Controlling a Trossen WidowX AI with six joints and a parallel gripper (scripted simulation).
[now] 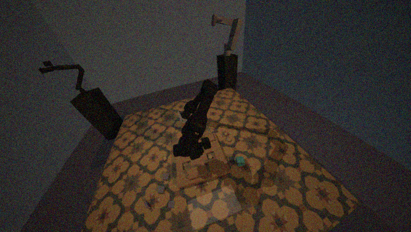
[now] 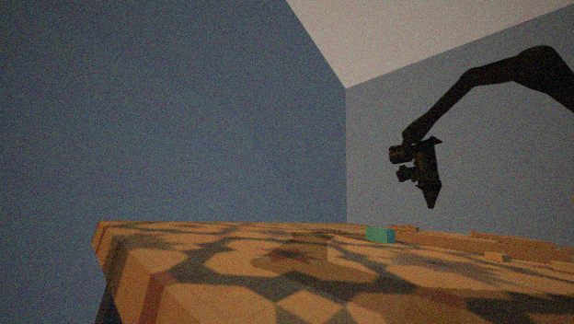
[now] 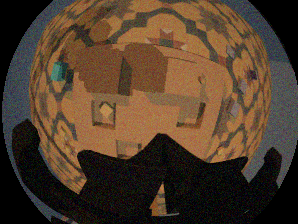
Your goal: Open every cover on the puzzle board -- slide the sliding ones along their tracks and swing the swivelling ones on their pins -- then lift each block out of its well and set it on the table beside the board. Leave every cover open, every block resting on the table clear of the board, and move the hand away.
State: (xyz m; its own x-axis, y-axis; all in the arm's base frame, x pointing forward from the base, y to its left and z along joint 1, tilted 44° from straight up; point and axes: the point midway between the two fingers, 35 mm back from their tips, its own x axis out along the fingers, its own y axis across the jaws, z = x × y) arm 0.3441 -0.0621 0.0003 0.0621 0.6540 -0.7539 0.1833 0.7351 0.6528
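Right now my gripper tip is 3 cm past the tan puzzle board, 5 cm to the right of it and 7 cm above it. The rest, counted from my gripper tip: teal block 12 cm ahead, 23 cm to the left, 8 cm below.
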